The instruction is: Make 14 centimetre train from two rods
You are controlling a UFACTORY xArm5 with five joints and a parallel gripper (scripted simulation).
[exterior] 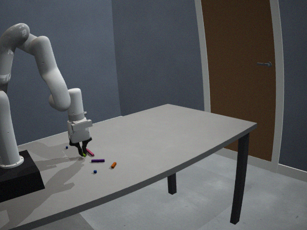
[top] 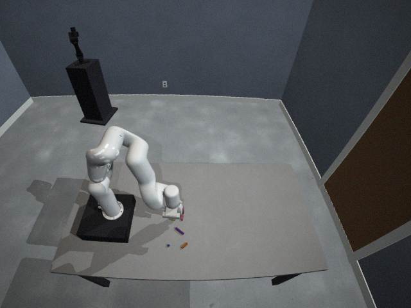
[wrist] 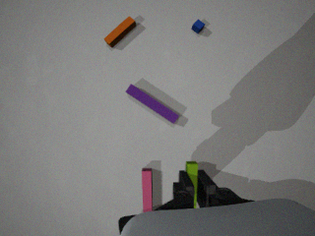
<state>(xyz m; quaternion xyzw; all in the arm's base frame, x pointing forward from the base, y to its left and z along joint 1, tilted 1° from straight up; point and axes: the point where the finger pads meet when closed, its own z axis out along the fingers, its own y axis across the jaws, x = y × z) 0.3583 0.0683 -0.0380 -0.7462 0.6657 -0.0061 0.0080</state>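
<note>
The lime rod lies 20 mm below my hand. The rest, counted from my hand: orange rod: 90 mm ahead, 160 mm to the right, 30 mm below; purple rod: 50 mm ahead, 80 mm to the right, 30 mm below; pink rod: 40 mm ahead, 40 mm to the left, 30 mm below.
</note>
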